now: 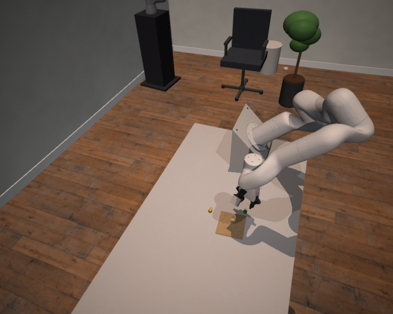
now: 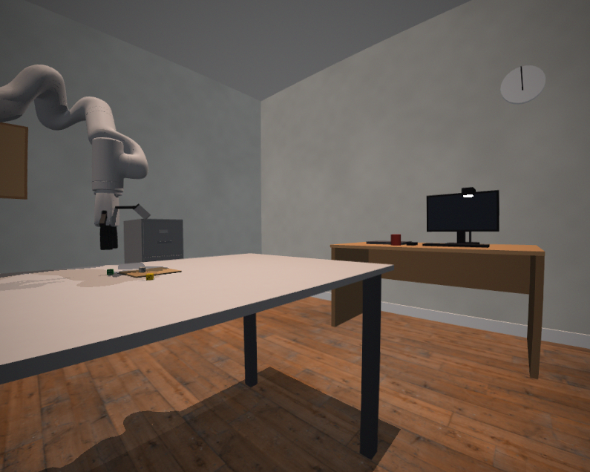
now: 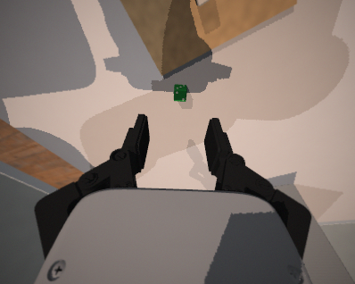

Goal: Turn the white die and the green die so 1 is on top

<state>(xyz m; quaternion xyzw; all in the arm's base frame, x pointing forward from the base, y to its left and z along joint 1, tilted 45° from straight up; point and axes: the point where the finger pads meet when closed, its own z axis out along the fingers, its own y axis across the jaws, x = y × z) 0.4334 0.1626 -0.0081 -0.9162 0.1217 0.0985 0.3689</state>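
My hand is 90 mm above the green die. From my hand the other things lie so: mat: 110 mm ahead, 40 mm to the right, 90 mm below; white die: 80 mm ahead, 40 mm to the right, 80 mm below; yellow die: 80 mm ahead, 180 mm to the right, 90 mm below.
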